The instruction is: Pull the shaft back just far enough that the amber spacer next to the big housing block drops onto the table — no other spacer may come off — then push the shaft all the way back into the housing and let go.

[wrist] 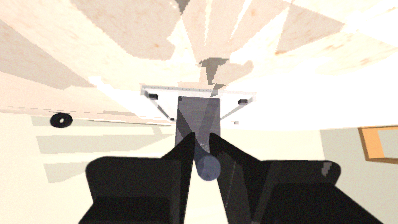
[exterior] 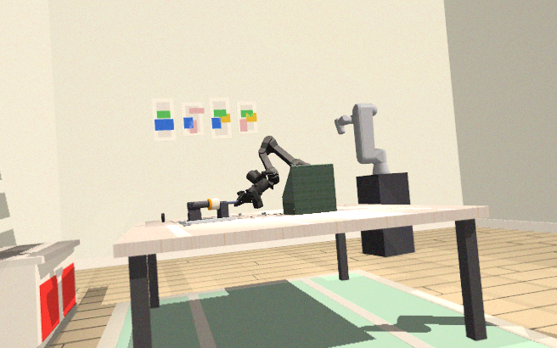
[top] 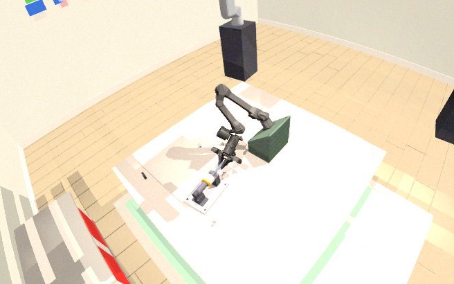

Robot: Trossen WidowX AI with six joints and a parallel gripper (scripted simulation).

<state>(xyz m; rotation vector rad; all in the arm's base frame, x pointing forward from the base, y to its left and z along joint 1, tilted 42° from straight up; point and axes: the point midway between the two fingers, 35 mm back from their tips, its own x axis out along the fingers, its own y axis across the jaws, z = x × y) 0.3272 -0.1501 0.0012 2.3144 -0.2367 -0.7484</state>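
Now: the blue-grey shaft 60 mm ahead of my gripper tip and 20 mm above it. From my gripper tip the other things lie so: white spacer (100 mm ahead, 20 mm above); then amber spacer (130 mm ahead, 20 mm above); then small dark ring (280 mm ahead, 390 mm to the right, 40 mm below).
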